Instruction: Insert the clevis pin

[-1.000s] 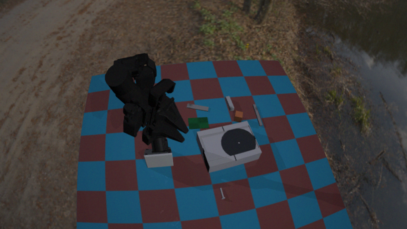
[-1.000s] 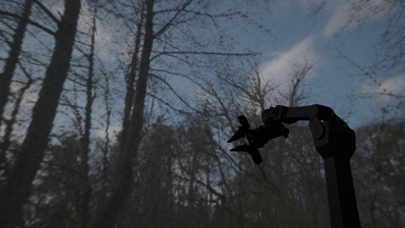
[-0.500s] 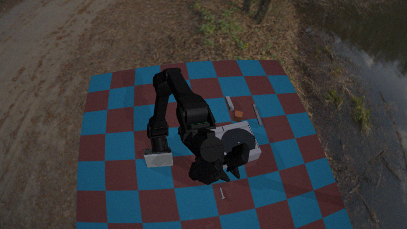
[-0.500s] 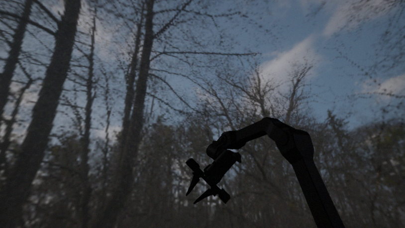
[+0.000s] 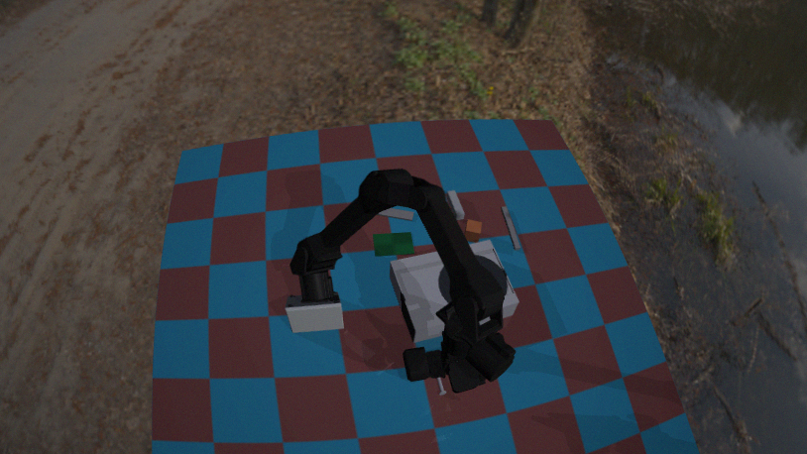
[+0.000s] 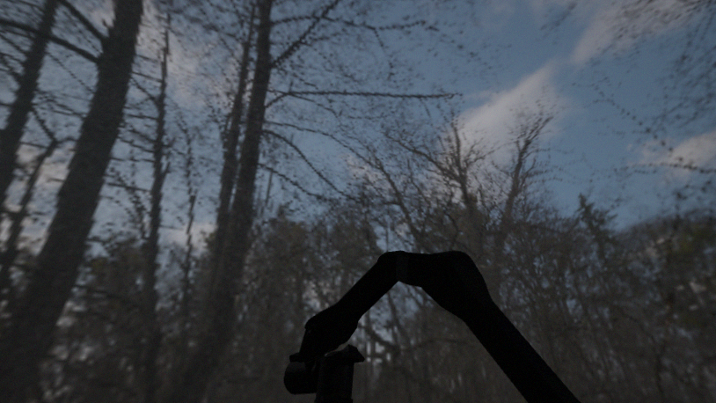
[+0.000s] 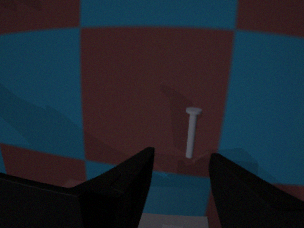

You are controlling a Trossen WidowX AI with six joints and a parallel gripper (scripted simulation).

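My gripper tip is now 8 cm above the steel clevis pin, 2 cm to the right of it and 1 cm past it. Round my gripper tip: steel tray (24 cm to the left, 5 cm below, 5 cm ahead); flat green piece (40 cm to the left, 9 cm below, 8 cm behind); dark round disc (24 cm to the left, 9 cm ahead, 3 cm below).
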